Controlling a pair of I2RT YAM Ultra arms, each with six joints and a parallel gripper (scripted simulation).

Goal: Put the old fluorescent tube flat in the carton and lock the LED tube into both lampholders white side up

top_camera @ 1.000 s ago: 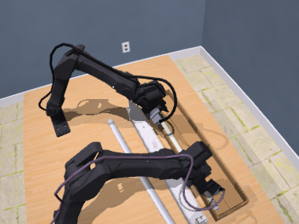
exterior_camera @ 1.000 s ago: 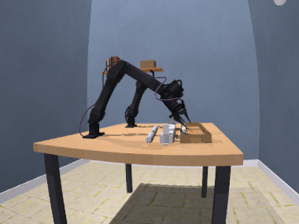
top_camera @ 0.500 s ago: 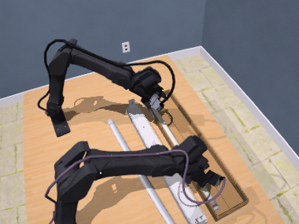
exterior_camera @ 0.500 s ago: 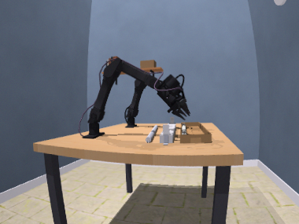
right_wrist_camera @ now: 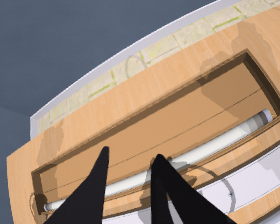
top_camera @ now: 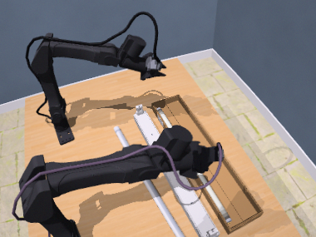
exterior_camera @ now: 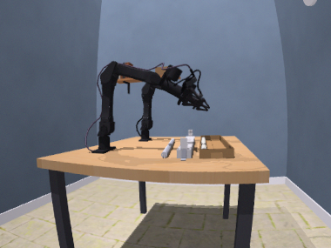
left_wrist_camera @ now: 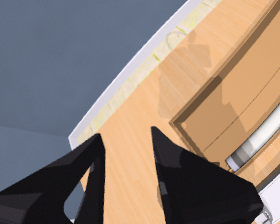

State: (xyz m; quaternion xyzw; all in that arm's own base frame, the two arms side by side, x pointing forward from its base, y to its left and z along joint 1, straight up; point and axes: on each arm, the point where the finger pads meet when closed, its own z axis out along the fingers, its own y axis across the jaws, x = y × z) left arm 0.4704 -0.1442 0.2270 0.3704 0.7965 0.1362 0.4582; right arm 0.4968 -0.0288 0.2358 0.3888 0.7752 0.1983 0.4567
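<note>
The LED tube lies 18 cm behind my right hand, 11 cm to the left of it and 22 cm below it. Round my right hand: light fixture: 8 cm behind, 12 cm to the left, 18 cm below; then old fluorescent tube: 14 cm to the left, 22 cm below; then lampholder: 4 cm behind, 18 cm to the right, 17 cm below.
</note>
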